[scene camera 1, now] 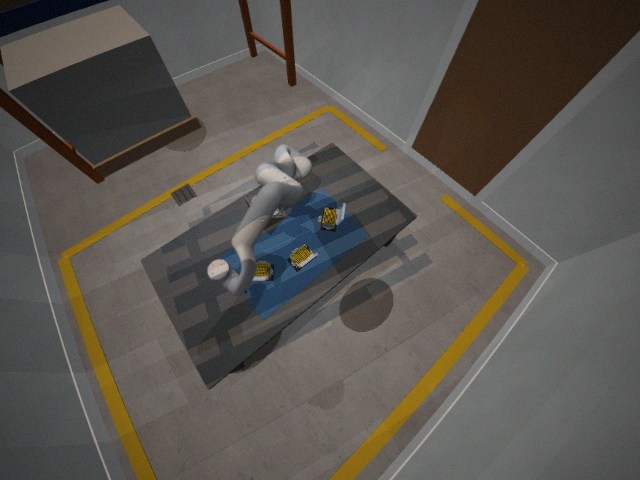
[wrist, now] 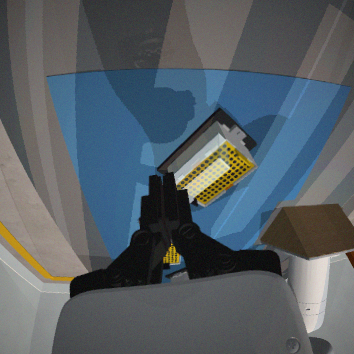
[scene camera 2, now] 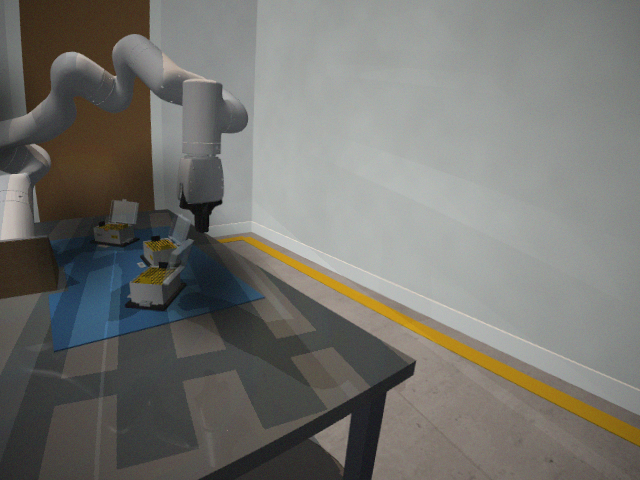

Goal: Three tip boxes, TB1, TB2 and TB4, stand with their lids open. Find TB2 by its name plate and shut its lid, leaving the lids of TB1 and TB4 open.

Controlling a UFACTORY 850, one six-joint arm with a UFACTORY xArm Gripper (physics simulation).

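Note:
The nearest tip box (scene camera 2: 154, 287) (wrist: 236, 172) has its lid (scene camera 2: 180, 254) open; in scene camera 1 the arm partly hides this box (scene camera 1: 262, 270). In the wrist view a bright pale strip crosses its yellow rack. The middle box (scene camera 1: 301, 256) (scene camera 2: 159, 251) has its lid (scene camera 2: 180, 229) raised. The far box (scene camera 1: 329, 218) (scene camera 2: 113, 235) has its lid (scene camera 1: 341, 212) (scene camera 2: 124, 211) upright. No name plate is readable, so I cannot tell which box is TB2. My gripper (scene camera 2: 202, 230) (wrist: 164, 187) is shut and empty, above the table, right of the boxes in scene camera 2.
The boxes stand on a blue mat (scene camera 1: 268, 307) (scene camera 2: 82, 330) (wrist: 105, 115) on the dark table (scene camera 1: 211, 369) (scene camera 2: 361, 356). A brown block (scene camera 2: 25, 266) (wrist: 312, 230) stands beside the mat. In scene camera 1 the arm (scene camera 1: 258, 206) reaches over the table's left part.

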